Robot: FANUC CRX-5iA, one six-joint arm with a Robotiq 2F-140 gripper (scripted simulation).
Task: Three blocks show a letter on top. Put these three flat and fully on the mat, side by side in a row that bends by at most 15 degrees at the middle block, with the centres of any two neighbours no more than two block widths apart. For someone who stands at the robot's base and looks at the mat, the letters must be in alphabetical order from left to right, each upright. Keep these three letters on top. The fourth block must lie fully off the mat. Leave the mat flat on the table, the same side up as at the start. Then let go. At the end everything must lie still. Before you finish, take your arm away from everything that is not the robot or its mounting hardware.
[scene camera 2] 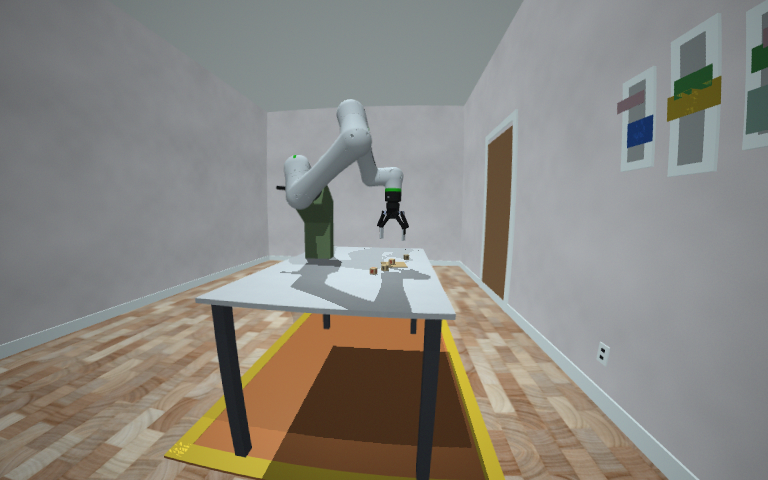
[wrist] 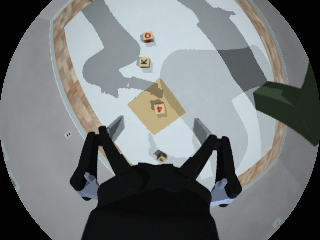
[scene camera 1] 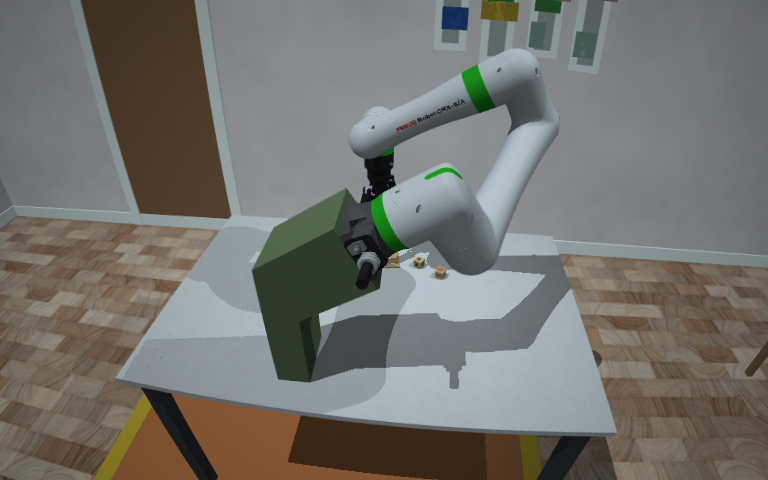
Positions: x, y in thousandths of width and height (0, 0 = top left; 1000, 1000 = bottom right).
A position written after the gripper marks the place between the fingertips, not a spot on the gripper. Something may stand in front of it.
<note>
In view: the gripper (wrist: 495, 515) and a tan mat (wrist: 445, 444).
</note>
